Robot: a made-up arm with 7 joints.
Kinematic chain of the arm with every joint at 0, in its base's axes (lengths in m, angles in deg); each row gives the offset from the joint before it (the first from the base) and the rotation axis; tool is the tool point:
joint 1: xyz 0 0 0 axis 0 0.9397 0.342
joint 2: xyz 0 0 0 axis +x
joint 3: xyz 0 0 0 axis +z
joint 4: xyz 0.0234 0 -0.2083 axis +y
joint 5: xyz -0.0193 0 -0.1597 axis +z
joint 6: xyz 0 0 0 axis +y
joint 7: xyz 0 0 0 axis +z
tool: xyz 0 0 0
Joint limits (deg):
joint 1: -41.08..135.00
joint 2: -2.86..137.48
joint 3: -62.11..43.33
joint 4: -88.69..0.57
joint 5: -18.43..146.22
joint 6: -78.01..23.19
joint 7: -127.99..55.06
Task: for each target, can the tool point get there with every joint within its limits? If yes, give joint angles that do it. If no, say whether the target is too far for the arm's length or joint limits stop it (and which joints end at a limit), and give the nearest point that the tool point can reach.
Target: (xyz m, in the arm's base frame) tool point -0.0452 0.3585 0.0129
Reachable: yes | joints 57.48 107.68 -50.55 -38.75 101.02 -63.88 -0.86
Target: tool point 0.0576 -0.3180 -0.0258
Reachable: no: joint limits stop it (at a limit: joint 1, joint 2, joint 3, joint 4) | nearest point 0.1632 -0.2046 -0.1354 | short by 0.190 m
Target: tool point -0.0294 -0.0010 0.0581
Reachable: no: joint limits stop it (at a limit: joint 1, joint 2, joint 3, joint 4) | nearest point -0.0430 0.0524 0.2867 | short by 0.235 m
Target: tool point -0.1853 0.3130 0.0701
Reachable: yes | joints 85.02 82.98 -42.87 -10.66 92.78 -24.63 -5.09
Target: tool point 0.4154 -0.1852 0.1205
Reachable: no: too far | nearest point 0.2687 -0.0976 -0.0714 | short by 0.257 m
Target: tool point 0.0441 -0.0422 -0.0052
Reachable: no: joint limits stop it (at a limit: joint 1, joint 2, joint 4) | nearest point 0.2220 -0.1683 -0.0959 | short by 0.236 m
